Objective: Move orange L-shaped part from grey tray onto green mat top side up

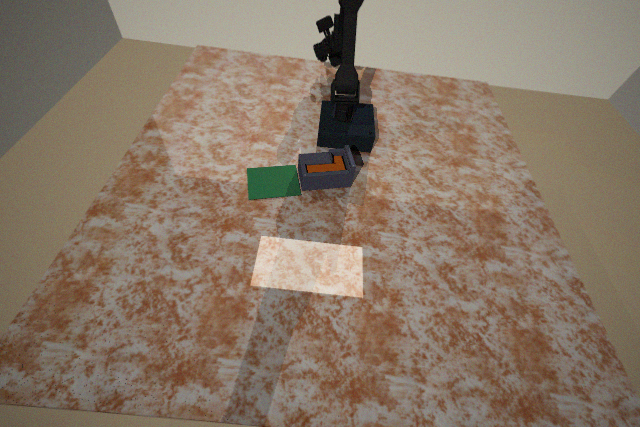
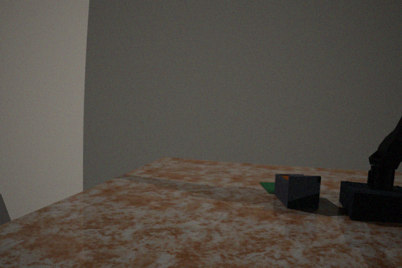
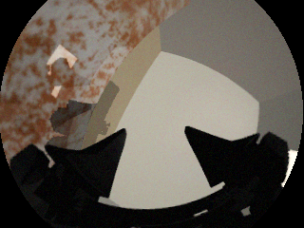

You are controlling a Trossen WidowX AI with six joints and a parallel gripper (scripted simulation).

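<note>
Now: gripper tip 690 mm short of the orange l-shaped part, 180 mm to the right of it and 30 mm above it. Also, from my gripper tip: green mat 760 mm ahead, 90 mm below, 30 mm to the left.
</note>
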